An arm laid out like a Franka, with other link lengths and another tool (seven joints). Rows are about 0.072 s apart.
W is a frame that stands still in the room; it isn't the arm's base.
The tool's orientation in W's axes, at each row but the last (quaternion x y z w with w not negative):
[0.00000, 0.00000, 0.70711, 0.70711]
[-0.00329, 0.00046, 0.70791, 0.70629]
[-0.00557, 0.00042, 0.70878, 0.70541]
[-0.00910, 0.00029, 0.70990, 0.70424]
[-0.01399, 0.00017, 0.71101, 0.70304]
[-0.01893, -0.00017, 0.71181, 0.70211]
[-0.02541, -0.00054, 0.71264, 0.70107]
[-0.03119, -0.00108, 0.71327, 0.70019]
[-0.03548, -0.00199, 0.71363, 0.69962]
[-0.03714, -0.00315, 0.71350, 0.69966]
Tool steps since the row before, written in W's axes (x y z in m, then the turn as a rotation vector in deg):
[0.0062, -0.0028, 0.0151, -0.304, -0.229, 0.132]
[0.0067, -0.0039, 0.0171, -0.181, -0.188, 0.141]
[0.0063, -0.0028, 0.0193, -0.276, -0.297, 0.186]
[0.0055, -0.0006, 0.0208, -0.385, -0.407, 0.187]
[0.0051, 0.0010, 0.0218, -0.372, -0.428, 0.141]
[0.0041, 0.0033, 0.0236, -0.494, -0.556, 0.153]
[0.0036, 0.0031, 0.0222, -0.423, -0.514, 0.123]
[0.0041, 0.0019, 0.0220, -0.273, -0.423, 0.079]
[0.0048, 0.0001, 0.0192, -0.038, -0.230, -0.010]
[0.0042, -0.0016, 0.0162, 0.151, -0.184, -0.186]
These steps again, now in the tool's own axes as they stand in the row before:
[-0.0028, -0.0062, 0.0151, -0.229, 0.304, 0.132]
[-0.0040, -0.0068, 0.0171, -0.188, 0.181, 0.141]
[-0.0030, -0.0064, 0.0192, -0.297, 0.276, 0.185]
[-0.0009, -0.0058, 0.0207, -0.406, 0.386, 0.186]
[0.0005, -0.0055, 0.0217, -0.427, 0.374, 0.140]
[0.0026, -0.0048, 0.0236, -0.553, 0.497, 0.152]
[0.0023, -0.0045, 0.0221, -0.511, 0.427, 0.121]
[0.0009, -0.0051, 0.0218, -0.421, 0.277, 0.074]
[-0.0009, -0.0058, 0.0189, -0.229, 0.043, -0.019]
[-0.0025, -0.0051, 0.0158, -0.177, -0.136, -0.203]

